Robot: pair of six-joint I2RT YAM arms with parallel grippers.
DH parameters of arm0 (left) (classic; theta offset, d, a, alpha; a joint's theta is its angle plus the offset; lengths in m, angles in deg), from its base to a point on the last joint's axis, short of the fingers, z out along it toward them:
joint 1: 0 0.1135 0.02 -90
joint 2: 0 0 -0.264 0
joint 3: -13.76 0 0.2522 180
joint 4: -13.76 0 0.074 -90
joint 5: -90 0 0 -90
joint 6: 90 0.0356 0 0
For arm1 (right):
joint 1: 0 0.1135 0.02 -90
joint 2: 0 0 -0.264 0
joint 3: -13.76 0 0.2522 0
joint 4: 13.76 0 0.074 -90
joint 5: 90 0 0 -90
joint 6: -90 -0.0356 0 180
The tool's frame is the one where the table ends.
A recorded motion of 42 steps. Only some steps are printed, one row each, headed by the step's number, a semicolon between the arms.
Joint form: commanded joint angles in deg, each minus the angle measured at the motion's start. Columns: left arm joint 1, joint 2, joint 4, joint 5, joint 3, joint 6; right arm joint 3, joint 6, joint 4, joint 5, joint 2, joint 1.
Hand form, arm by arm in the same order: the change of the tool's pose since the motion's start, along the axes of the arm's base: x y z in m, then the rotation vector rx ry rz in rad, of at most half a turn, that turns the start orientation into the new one. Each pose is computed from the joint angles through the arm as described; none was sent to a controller.
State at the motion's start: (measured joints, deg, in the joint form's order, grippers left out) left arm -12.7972 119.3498 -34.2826 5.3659 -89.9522 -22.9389; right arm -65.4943 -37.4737 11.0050 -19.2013 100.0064 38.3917
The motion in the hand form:
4: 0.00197 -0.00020 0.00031 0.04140 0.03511 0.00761; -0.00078 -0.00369 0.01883 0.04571 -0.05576 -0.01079
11: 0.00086 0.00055 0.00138 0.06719 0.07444 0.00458; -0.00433 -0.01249 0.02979 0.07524 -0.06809 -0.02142
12: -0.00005 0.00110 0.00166 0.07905 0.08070 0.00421; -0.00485 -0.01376 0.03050 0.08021 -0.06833 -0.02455
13: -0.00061 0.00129 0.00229 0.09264 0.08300 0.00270; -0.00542 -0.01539 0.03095 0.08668 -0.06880 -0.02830
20: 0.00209 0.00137 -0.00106 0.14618 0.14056 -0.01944; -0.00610 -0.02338 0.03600 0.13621 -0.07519 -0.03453
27: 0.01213 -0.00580 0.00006 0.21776 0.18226 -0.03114; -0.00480 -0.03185 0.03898 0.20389 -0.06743 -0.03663
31: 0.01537 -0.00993 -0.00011 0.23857 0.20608 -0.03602; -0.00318 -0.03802 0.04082 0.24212 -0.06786 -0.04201
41: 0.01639 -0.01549 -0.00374 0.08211 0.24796 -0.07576; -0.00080 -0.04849 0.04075 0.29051 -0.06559 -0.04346
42: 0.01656 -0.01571 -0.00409 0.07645 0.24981 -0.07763; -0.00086 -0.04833 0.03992 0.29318 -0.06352 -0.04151
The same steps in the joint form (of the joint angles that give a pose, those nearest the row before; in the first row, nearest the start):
4: -0.12 1.23 -3.64 1.93 -2.41 0.29; 0.01 -0.25 -1.51 0.13 -2.72 -0.36
11: -0.12 1.76 -7.06 2.72 -3.90 0.79; 1.10 -0.83 -1.64 -0.64 -5.46 -1.17
12: -0.12 1.70 -7.62 3.25 -3.92 1.03; 1.39 -1.05 -1.85 -0.75 -5.80 -1.29
13: -0.17 1.63 -8.01 3.90 -4.00 1.36; 1.82 -1.32 -2.23 -0.90 -6.19 -1.45
20: -0.21 3.76 -12.55 5.58 -7.04 3.22; 3.42 -2.50 -4.47 -2.84 -7.97 -2.59
27: -1.06 7.65 -18.55 8.87 -13.83 4.08; 5.13 -4.53 -7.64 -6.09 -9.26 -4.13
31: -1.53 9.38 -21.40 9.72 -16.78 4.05; 6.15 -5.68 -9.67 -7.83 -9.99 -5.27
41: -1.45 10.29 -22.08 0.24 -17.75 3.16; 7.90 -6.87 -12.52 -10.73 -10.89 -7.19
42: -1.44 10.37 -22.10 -0.12 -17.82 3.15; 8.05 -6.98 -12.79 -10.92 -10.82 -7.18

